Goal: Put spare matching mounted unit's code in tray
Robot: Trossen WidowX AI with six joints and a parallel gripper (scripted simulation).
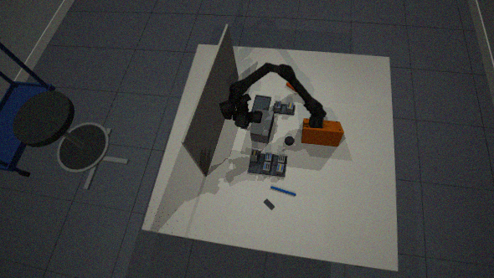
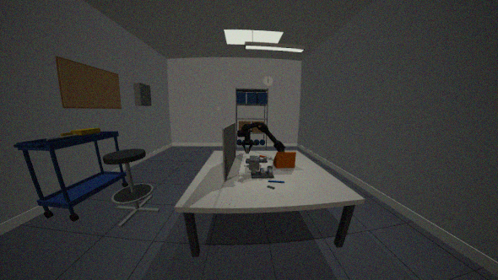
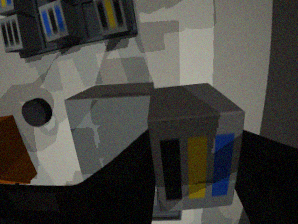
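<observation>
The dark flat tray lies 7 cm behind my gripper tip, 23 cm to the right of it and 18 cm below it. Also, from my gripper tip: tall dark panel: 16 cm ahead, 11 cm to the right, 4 cm above; then mounted unit: 8 cm behind, 5 cm to the right, 13 cm below; then grey spare block: 2 cm above.
</observation>
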